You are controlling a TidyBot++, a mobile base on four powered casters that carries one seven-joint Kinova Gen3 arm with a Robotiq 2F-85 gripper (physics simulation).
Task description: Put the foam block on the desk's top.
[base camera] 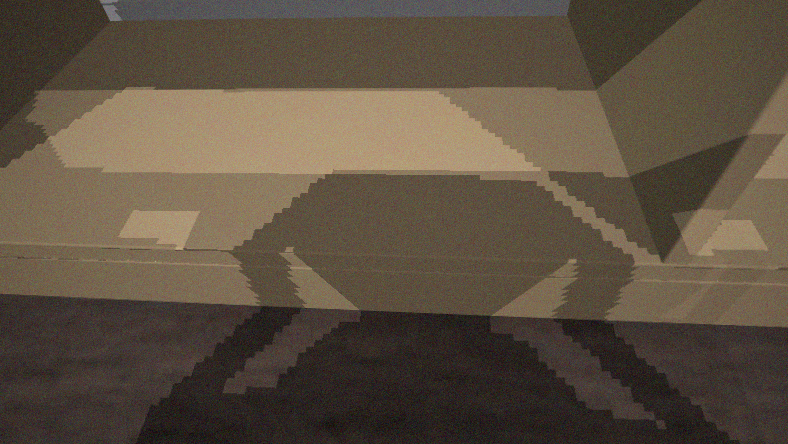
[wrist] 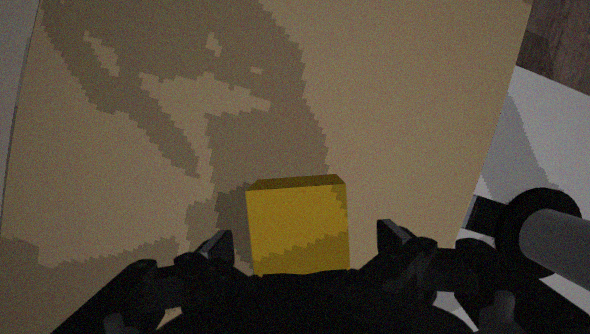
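Pixels of known places: gripper, fingertip midpoint: (wrist: 304,241); arm's base, origin of the base link: (wrist: 542,235).
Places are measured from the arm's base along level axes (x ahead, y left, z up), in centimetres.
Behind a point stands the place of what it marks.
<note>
A yellow foam block (wrist: 299,227) {x 42.5, y 1.7, z 25.7 cm} stands on a flat tan surface (wrist: 400,100) {x 37.9, y -7.9, z 21.4 cm} in the wrist view; its near end is hidden behind the gripper's dark body. The frames do not tell for certain whether this surface is the desk's top. My gripper (wrist: 304,241) {x 41.9, y 2.5, z 25.5 cm} is open above the surface, with the block showing between its two fingertips and a gap on each side. The block does not show in the base camera view, where a tan piece of furniture (base camera: 341,52) {x 58.2, y 11.3, z -31.7 cm} fills much of the picture.
In the wrist view a white body (wrist: 560,120) {x 3.1, y -19.3, z -1.4 cm} with a dark ring and a grey cylinder (wrist: 560,245) {x 4.6, y 0.1, z 7.5 cm} lies beyond the surface's right edge. Dark wooden floor (wrist: 562,45) {x -26.7, y -56.4, z -39.6 cm} (base camera: 71,352) {x 25.0, y 29.6, z -39.6 cm} shows in both views. A grey strip (wrist: 15,50) {x 71.9, y -3.6, z 18.3 cm} runs along the left edge.
</note>
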